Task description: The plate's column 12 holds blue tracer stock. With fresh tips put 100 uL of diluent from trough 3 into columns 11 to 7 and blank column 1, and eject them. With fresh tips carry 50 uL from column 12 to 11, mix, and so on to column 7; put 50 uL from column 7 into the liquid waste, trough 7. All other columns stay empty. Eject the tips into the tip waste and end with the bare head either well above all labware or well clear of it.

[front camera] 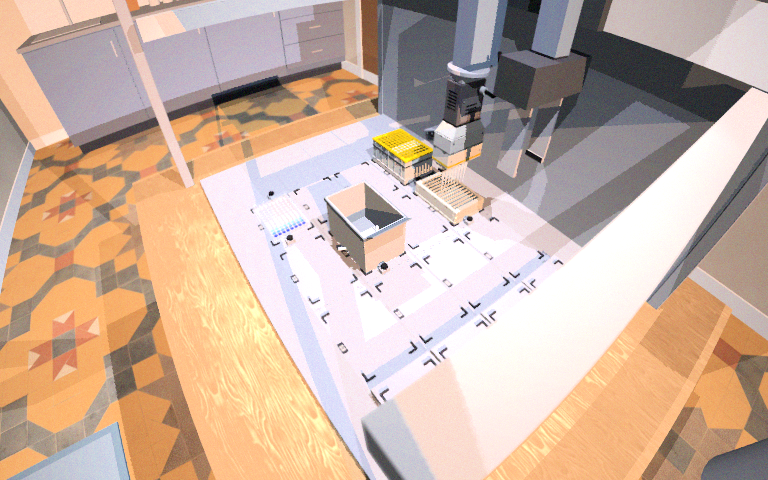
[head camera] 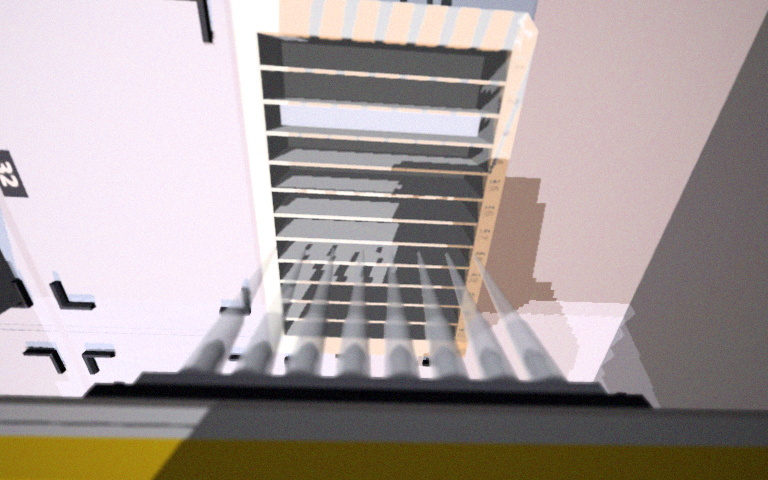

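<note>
The pipetting head [front camera: 461, 138] [head camera: 368, 393] carries a row of tips [front camera: 454, 172] [head camera: 353, 333]. The tips look pale, with no blue visible. They hang over the trough rack [front camera: 467, 212] [head camera: 489, 212]; I cannot tell over which trough. The parked plate gripper [front camera: 524, 164] hangs beside the head, with its two fingers apart and nothing between them. The plate [front camera: 278, 212] lies at the left in the front view, with dark blue wells along its near edge and paler wells behind. The tip waste [front camera: 383, 253] is an open box between plate and trough rack. It shows pale bits inside.
The yellow-topped tip rack [front camera: 402, 148] stands directly behind the trough rack, near the head. Black corner clips and small dark knobs [front camera: 383, 266] stick up from the deck. A thick pale beam [front camera: 538, 305] crosses the front right, and a thin post [front camera: 155, 101] rises at the back left.
</note>
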